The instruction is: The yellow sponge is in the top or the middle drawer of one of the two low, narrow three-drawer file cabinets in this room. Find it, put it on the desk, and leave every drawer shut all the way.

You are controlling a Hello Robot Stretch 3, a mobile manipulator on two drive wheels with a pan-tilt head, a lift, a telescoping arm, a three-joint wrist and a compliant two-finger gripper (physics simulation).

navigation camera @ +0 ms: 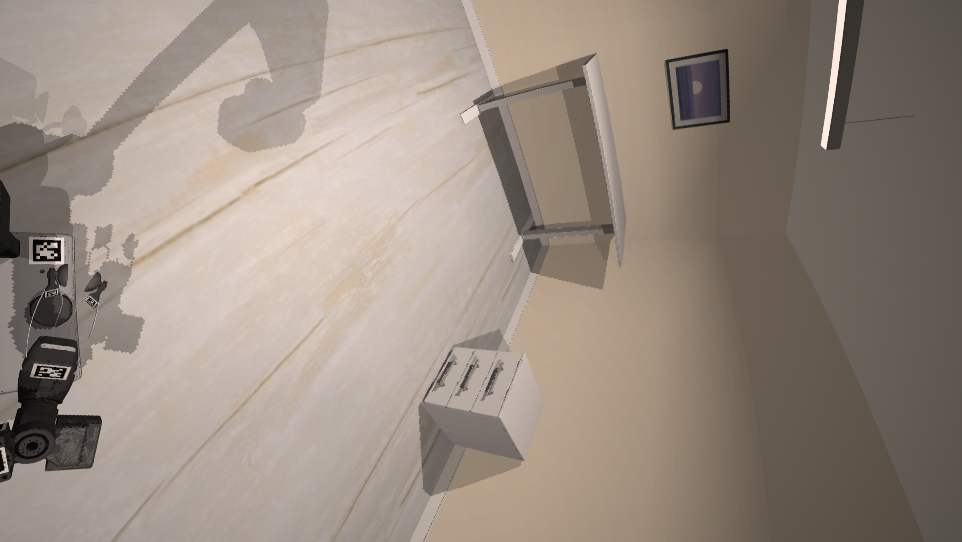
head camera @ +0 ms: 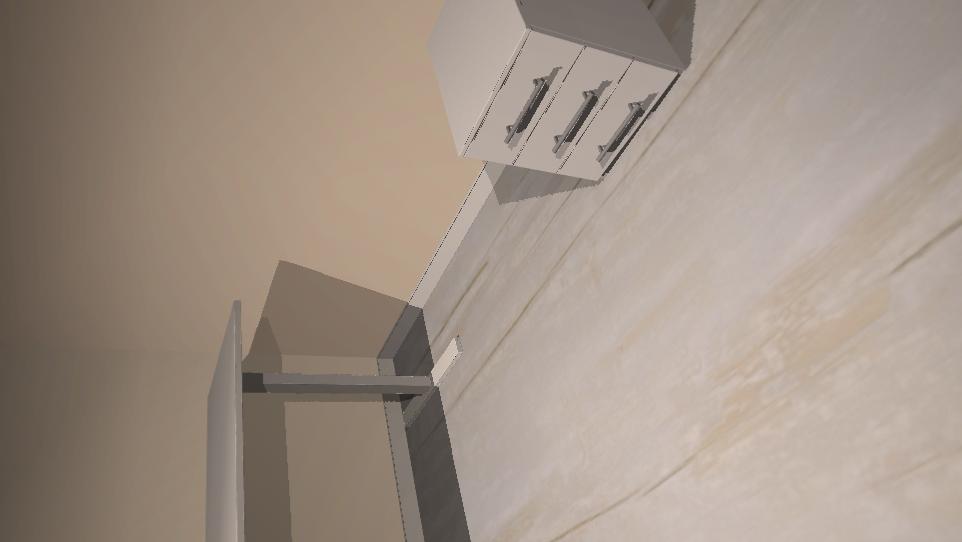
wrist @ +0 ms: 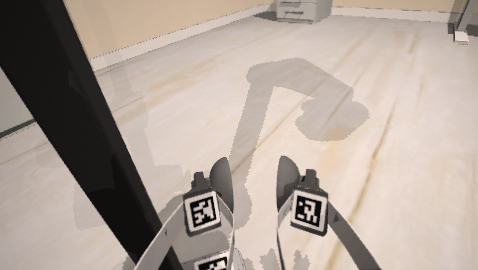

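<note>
A low, pale three-drawer file cabinet [head camera: 474,80] [navigation camera: 521,410] [wrist: 320,11] stands against the wall. Its three drawer fronts with bar handles look shut in the head and navigation views, which are turned sideways. The white desk [head camera: 224,437] [navigation camera: 608,151] stands near the room's corner, apart from the cabinet; one of its legs shows at the upper right of the wrist view. The yellow sponge and the second cabinet cannot be made out. My gripper [navigation camera: 77,278] [wrist: 254,175] is open and empty, above the floor near my base, far from cabinet and desk.
A black post [wrist: 75,125] of the robot crosses the left of the wrist view. A pale panel [wrist: 14,102] shows beyond it, too cropped to identify. A framed picture [navigation camera: 697,88] hangs above the desk. The robot's shadow lies on the floor.
</note>
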